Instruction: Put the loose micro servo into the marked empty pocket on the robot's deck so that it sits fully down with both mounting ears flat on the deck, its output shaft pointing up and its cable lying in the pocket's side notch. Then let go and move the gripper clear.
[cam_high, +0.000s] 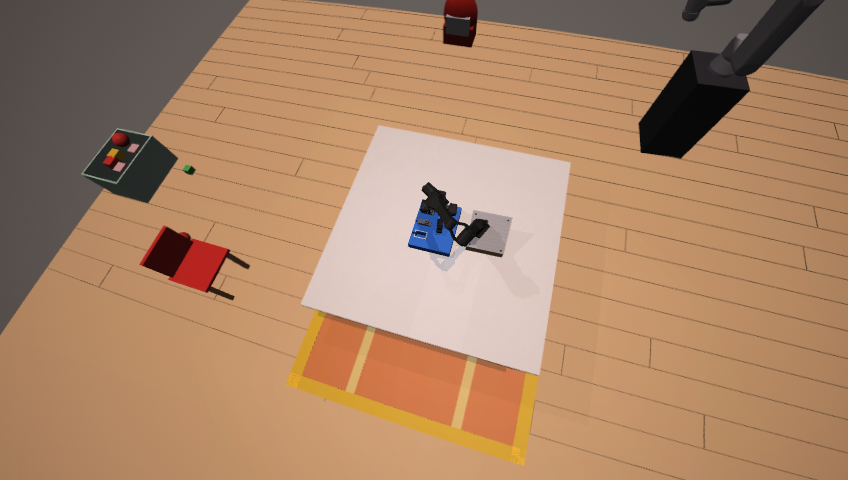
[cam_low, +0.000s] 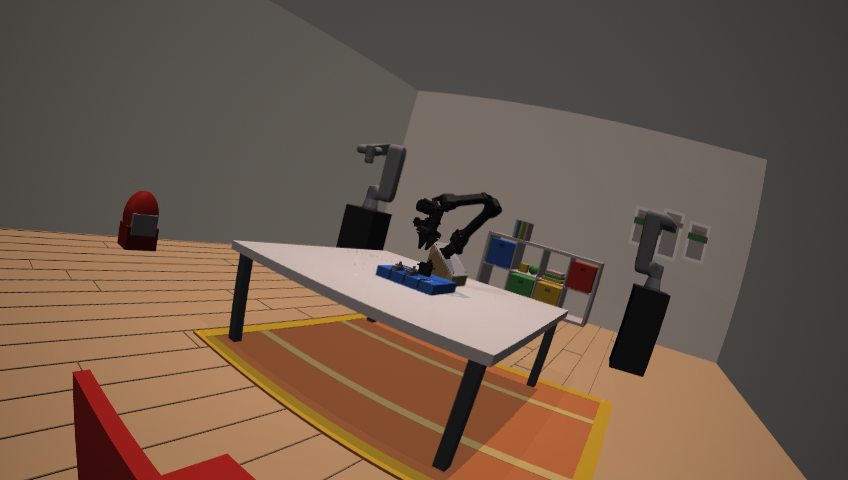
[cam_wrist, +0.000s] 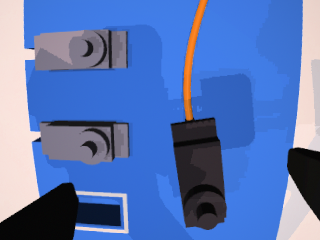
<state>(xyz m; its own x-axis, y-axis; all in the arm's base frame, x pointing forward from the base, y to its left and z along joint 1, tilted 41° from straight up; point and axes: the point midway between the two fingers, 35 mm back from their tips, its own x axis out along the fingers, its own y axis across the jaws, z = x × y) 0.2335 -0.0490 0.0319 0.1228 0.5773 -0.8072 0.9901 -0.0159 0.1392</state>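
Now: the blue deck 30 mm behind my gripper tip, 20 mm to the left of it and 140 mm below it.
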